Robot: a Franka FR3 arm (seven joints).
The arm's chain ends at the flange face. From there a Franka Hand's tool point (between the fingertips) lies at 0.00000 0.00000 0.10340 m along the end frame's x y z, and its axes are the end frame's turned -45 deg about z.
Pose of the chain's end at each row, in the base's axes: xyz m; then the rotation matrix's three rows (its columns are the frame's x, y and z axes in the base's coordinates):
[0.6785 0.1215 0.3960], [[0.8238 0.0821 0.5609], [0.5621 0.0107 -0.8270], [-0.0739 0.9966 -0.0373]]
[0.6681 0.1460 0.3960], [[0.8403 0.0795 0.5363], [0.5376 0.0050 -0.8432], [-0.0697 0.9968 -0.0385]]
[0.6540 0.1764 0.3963], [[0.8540 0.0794 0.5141], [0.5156 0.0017 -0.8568], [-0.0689 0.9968 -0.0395]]
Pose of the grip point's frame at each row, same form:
[0.7365 0.0360 0.3921], [[0.5245 0.6406 0.5609], [0.3899 0.4050 -0.8270], [-0.7570 0.6524 -0.0373]]
[0.7236 0.0588 0.3920], [[0.5380 0.6504 0.5363], [0.3766 0.3837 -0.8432], [-0.7541 0.6556 -0.0385]]
[0.7072 0.0878 0.3922], [[0.5477 0.6600 0.5141], [0.3634 0.3658 -0.8568], [-0.7536 0.6561 -0.0395]]

